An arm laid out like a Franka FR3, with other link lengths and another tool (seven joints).
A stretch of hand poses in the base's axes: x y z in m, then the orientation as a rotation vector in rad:
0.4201, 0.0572, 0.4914, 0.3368, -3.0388, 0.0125
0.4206, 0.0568, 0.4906, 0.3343, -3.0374, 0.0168
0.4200, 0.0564, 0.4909, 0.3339, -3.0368, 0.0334
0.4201, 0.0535, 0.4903, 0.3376, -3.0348, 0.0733
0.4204, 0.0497, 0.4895, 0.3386, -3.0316, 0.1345
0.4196, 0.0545, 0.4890, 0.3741, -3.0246, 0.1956
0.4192, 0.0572, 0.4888, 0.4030, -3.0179, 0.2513
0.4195, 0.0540, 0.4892, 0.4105, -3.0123, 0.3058
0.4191, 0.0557, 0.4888, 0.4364, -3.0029, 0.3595
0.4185, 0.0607, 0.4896, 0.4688, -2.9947, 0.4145
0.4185, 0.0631, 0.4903, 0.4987, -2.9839, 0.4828
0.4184, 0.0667, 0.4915, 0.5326, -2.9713, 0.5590
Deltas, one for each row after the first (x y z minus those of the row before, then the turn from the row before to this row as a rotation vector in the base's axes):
0.0005, -0.0004, -0.0008, -0.0030, 0.0013, -0.0014
-0.0006, -0.0004, 0.0003, -0.0108, -0.0007, 0.0002
0.0001, -0.0029, -0.0006, -0.0259, -0.0019, 0.0037
0.0003, -0.0038, -0.0008, -0.0399, -0.0034, 0.0026
-0.0008, 0.0048, -0.0005, -0.0388, -0.0037, 0.0253
-0.0004, 0.0027, -0.0002, -0.0354, -0.0041, 0.0209
0.0003, -0.0032, 0.0004, -0.0352, -0.0046, 0.0069
-0.0004, 0.0017, -0.0004, -0.0345, -0.0029, 0.0190
-0.0006, 0.0050, 0.0008, -0.0345, -0.0060, 0.0235
0.0000, 0.0024, 0.0007, -0.0431, -0.0079, 0.0225
-0.0001, 0.0036, 0.0012, -0.0477, -0.0104, 0.0257

